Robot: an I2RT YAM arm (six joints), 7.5 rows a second.
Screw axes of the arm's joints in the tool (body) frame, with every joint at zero. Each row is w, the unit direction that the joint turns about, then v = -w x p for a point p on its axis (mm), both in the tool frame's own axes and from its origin. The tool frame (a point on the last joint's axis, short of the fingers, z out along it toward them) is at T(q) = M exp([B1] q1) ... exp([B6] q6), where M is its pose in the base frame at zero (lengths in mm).
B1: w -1 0 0 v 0 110.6 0
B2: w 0 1 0 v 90.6 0 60
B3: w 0 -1 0 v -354.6 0 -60
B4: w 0 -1 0 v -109.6 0 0
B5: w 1 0 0 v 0 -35.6 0
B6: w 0 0 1 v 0 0 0
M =
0 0 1 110.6
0 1 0 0
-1 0 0 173.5
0 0 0 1
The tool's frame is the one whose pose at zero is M.
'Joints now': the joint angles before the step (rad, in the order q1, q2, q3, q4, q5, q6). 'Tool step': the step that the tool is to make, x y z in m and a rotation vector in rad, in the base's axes. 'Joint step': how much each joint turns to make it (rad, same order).
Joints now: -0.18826, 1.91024, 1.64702, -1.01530, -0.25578, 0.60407
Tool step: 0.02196, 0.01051, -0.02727, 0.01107, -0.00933, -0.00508
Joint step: 0.03510, 0.07971, -0.00004, 0.09807, 0.00000, 0.04349
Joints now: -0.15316, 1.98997, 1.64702, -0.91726, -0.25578, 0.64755
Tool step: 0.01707, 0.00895, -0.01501, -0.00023, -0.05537, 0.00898
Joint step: 0.02671, 0.04732, 0.00001, 0.10721, -0.00114, 0.01985
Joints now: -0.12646, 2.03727, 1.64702, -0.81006, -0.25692, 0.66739
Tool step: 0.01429, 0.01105, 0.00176, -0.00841, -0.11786, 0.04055
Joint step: 0.02824, 0.00952, -0.00002, 0.12513, -0.00954, -0.00953
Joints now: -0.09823, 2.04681, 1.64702, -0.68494, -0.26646, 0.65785
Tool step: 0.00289, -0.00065, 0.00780, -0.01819, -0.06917, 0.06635
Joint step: -0.00267, -0.01029, 0.00420, 0.03740, -0.02404, -0.06829
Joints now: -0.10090, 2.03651, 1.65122, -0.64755, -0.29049, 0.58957
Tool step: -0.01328, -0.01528, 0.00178, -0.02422, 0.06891, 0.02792
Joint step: -0.03854, -0.01679, 0.00039, -0.10492, -0.00306, -0.07707
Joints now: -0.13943, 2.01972, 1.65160, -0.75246, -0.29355, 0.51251
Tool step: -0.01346, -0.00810, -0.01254, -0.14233, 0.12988, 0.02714
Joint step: -0.01258, 0.00535, -0.01716, -0.10797, 0.13314, -0.09917
